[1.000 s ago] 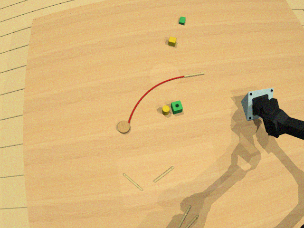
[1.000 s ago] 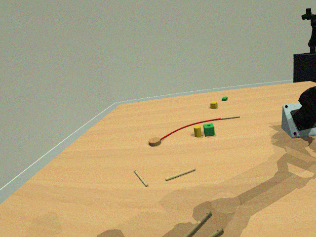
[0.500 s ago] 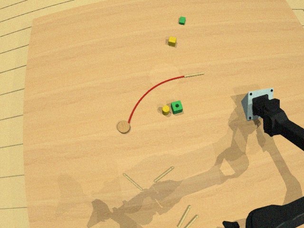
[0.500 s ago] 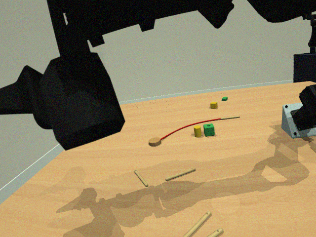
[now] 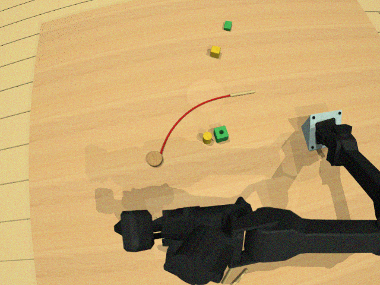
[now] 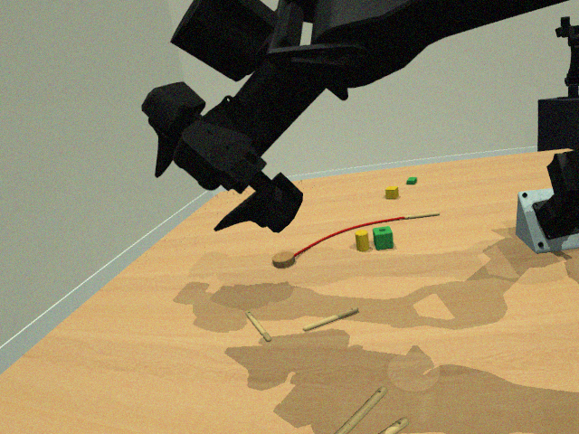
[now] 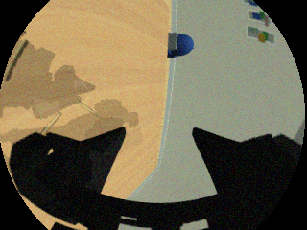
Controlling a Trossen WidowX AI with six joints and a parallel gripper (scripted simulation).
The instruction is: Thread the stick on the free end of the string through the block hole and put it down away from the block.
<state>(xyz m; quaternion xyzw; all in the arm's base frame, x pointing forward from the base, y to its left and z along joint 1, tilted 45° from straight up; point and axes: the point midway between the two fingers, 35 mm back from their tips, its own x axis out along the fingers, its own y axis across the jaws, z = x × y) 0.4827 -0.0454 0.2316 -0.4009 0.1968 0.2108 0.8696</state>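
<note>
The green block lies 240 mm behind my gripper tip, 200 mm to the right of it and 170 mm below it. Round my gripper tip: round wooden button: 60 mm behind, 180 mm to the right, 180 mm below; yellow cylinder: 200 mm behind, 190 mm to the right, 170 mm below; thin stick: 330 mm behind, 300 mm to the right, 180 mm below.
</note>
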